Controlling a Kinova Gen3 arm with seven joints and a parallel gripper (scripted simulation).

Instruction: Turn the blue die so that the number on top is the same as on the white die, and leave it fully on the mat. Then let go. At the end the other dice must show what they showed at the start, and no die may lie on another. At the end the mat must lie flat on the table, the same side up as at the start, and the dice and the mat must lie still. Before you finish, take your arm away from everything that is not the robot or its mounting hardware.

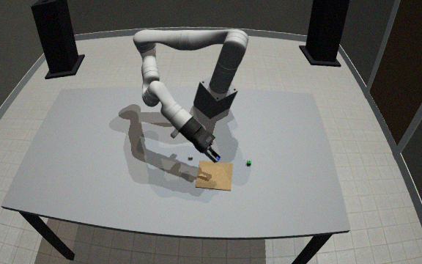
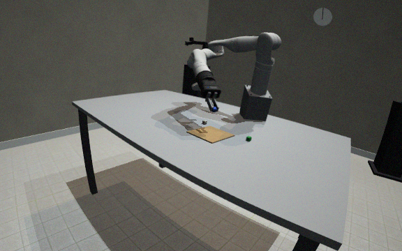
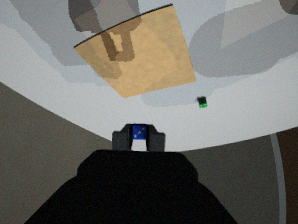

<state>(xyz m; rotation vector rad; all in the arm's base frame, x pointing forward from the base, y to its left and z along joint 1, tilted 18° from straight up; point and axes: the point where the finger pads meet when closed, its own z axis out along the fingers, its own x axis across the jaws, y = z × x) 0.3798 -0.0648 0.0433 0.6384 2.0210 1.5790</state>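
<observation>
The tan mat lies 11 cm below my hand and 1 cm ahead of it. The rest, counted from my hand: white die: 11 cm below, 9 cm to the right, 9 cm behind; green die: 15 cm to the left, 11 cm below, 4 cm behind; blue die: 1 cm to the left, 1 cm below, 1 cm ahead.
</observation>
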